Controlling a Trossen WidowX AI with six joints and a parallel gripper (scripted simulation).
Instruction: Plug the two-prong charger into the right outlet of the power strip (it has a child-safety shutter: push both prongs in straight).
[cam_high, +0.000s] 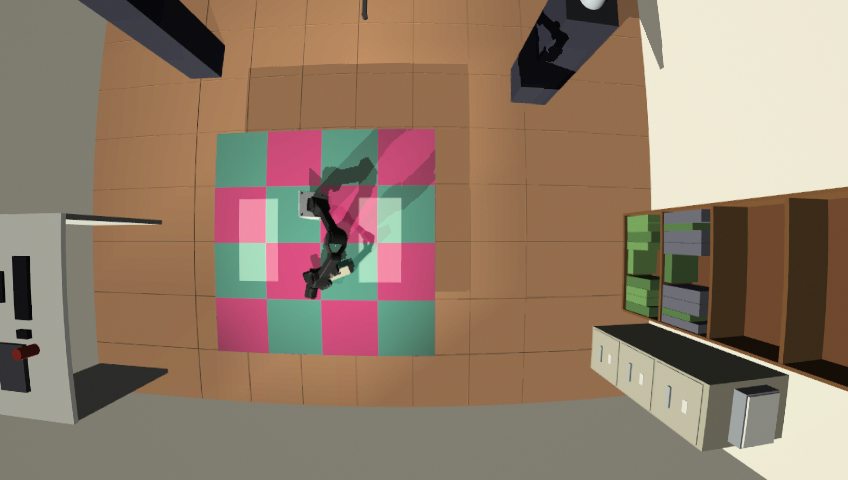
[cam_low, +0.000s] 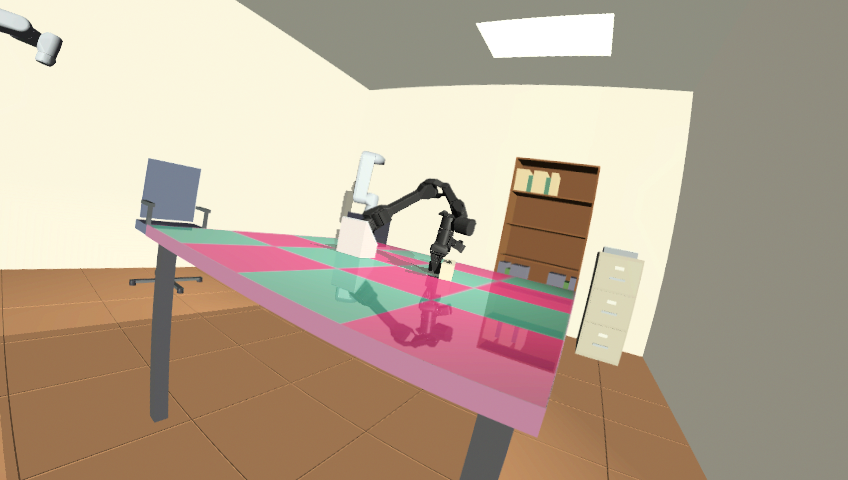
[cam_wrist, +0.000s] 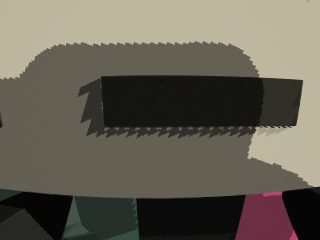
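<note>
My gripper tip is 10 mm to the right of the black two-prong charger, 10 mm below it and 10 mm short of it.
</note>
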